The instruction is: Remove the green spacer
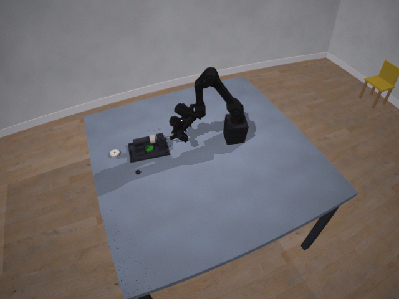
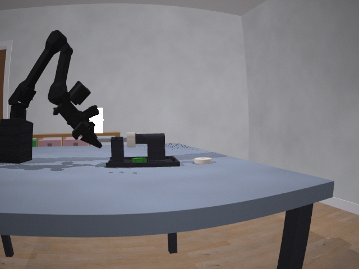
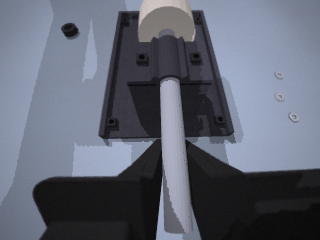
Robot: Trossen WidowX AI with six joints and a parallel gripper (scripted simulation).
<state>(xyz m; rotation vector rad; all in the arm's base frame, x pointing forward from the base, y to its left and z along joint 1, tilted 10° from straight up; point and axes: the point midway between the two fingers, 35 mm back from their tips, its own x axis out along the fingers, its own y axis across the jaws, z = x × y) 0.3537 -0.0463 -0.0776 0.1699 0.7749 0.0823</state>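
Right now my hand is 7 cm short of the grey shaft. The rest, counted from my hand: green spacer 15 cm ahead, 7 cm below; white spacer 13 cm ahead; black ring 24 cm ahead, 16 cm to the left, 8 cm below.
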